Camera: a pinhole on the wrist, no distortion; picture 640 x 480 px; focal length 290.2 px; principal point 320.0 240.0 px. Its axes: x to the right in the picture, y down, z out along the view. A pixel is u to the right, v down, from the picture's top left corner.
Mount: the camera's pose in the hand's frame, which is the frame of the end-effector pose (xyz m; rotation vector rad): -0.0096 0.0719 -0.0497 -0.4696 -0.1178 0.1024
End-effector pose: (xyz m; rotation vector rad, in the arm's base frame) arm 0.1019 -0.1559 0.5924 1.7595 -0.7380 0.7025
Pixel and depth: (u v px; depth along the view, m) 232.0 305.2 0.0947
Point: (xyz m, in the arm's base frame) -0.0278 -0.2022 0.6234
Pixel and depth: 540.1 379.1 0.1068
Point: 0.0047 -0.2356 0.7278
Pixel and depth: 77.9 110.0 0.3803
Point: -0.1314 -0.4376 0.2554
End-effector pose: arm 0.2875 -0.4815 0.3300 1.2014 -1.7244 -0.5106
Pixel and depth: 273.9 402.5 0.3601
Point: -0.0508 -0.2209 0.4942
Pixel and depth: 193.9 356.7 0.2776
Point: 0.0468 -0.2285 0.3975
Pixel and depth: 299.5 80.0 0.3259
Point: -0.0106 -0.4546 0.1917
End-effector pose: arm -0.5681 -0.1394 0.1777 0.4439 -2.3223 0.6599
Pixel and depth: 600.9 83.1 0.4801
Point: -1.1848 -0.4034 0.0703
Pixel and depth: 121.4 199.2 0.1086
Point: -0.5690 -0.0738 0.0484
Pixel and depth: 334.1 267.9 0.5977
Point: -0.9405 -0.0690 -0.2940
